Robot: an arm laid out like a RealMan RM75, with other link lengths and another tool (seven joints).
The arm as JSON. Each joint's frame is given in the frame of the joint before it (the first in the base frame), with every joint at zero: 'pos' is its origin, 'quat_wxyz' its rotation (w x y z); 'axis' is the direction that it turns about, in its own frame. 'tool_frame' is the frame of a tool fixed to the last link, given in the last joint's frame.
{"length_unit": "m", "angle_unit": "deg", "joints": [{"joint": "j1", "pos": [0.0, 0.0, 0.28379], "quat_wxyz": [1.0, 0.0, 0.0, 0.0], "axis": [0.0, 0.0, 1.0]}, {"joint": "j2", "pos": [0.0, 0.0, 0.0], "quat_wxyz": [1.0, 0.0, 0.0, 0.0], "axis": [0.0, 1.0, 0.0]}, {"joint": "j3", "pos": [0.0, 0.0, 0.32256], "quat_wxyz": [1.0, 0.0, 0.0, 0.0], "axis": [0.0, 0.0, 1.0]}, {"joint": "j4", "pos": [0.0, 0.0, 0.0], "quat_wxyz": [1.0, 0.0, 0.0, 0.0], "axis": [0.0, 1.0, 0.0]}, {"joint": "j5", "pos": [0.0, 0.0, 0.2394], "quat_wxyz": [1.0, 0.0, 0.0, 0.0], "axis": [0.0, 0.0, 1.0]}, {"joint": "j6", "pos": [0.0, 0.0, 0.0], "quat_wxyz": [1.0, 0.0, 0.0, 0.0], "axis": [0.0, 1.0, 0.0]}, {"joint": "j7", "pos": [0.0, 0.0, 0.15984], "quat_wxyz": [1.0, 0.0, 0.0, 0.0], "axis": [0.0, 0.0, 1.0]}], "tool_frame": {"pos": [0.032, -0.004, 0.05], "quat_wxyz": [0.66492, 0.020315, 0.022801, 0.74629]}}
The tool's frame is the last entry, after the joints.
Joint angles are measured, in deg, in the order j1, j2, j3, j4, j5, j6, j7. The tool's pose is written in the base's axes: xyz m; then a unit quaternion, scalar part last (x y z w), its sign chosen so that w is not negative. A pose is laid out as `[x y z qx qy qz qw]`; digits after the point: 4 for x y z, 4 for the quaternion.
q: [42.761 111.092 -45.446 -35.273 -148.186 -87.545 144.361]
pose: [0.3683 0.4039 -0.0163 -0.0486 0.9929 -0.0117 0.1079]
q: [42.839 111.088 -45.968 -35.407 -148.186 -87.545 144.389]
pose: [0.3680 0.4042 -0.0162 -0.0517 0.9924 -0.0138 0.1111]
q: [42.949 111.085 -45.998 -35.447 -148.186 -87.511 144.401]
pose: [0.3672 0.4052 -0.0161 -0.0528 0.9923 -0.0133 0.1115]
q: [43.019 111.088 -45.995 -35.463 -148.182 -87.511 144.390]
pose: [0.3667 0.4057 -0.0160 -0.0536 0.9922 -0.0131 0.1115]
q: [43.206 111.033 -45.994 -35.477 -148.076 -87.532 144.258]
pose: [0.3652 0.4072 -0.0156 -0.0564 0.9921 -0.0124 0.1111]
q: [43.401 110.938 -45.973 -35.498 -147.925 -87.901 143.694]
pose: [0.3634 0.4080 -0.0147 -0.0628 0.9919 -0.0143 0.1094]
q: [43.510 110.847 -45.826 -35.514 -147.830 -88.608 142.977]
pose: [0.3619 0.4071 -0.0137 -0.0690 0.9918 -0.0185 0.1061]
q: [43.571 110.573 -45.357 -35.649 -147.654 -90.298 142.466]
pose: [0.3592 0.4042 -0.0104 -0.0719 0.9922 -0.0263 0.0982]
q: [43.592 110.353 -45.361 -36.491 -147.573 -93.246 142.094]
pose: [0.3546 0.3984 -0.0055 -0.0778 0.9919 -0.0429 0.0906]
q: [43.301 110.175 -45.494 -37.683 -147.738 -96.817 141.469]
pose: [0.3518 0.3891 0.0007 -0.0847 0.9908 -0.0646 0.0841]
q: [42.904 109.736 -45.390 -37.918 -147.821 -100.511 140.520]
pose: [0.3511 0.3768 0.0071 -0.0874 0.9894 -0.0899 0.0728]
